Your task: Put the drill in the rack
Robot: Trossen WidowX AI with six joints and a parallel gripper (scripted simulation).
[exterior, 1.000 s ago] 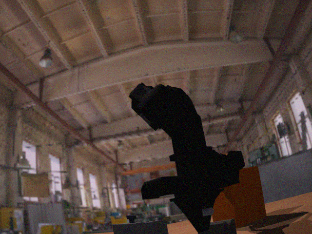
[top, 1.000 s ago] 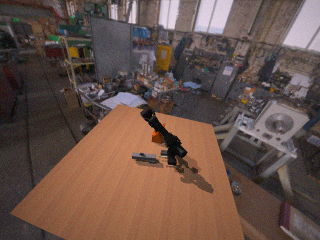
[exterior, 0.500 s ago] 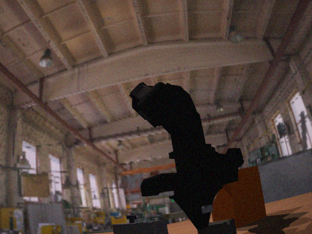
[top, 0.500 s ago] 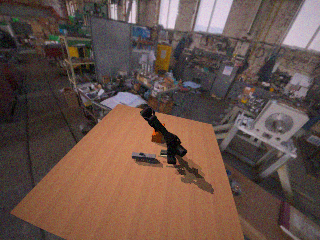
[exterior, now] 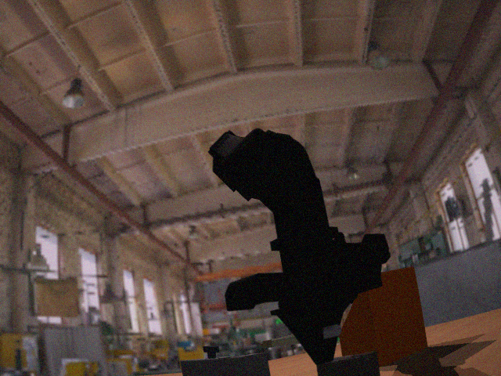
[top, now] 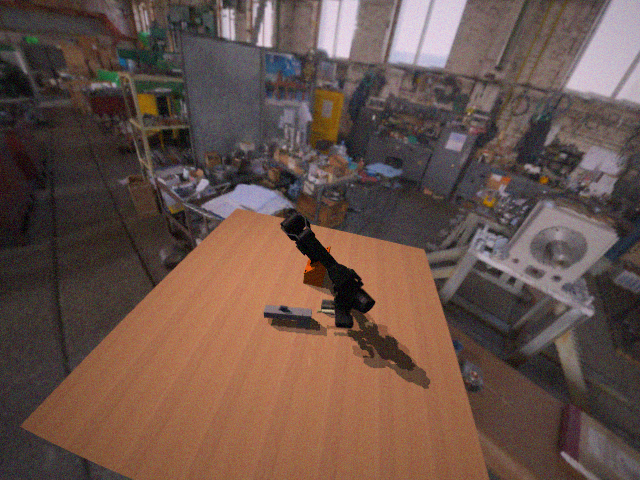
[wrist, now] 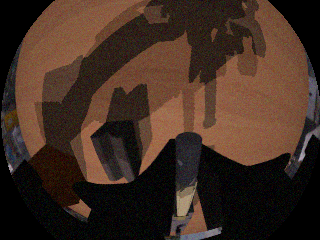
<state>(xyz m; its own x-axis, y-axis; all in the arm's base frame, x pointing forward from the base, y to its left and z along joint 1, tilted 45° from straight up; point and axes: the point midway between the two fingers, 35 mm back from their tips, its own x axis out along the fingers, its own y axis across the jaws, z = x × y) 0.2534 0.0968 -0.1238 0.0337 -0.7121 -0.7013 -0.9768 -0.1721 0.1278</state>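
My gripper tip is 4 cm to the left of the drill, 3 cm below it and 1 cm short of it. The rest, counted from my gripper tip: grey fixture block: 19 cm to the right, 4 cm ahead, 1 cm below; dark grey rack: 6 cm behind, 4 cm to the right, 3 cm below; small dark key: 22 cm to the right, 5 cm ahead.
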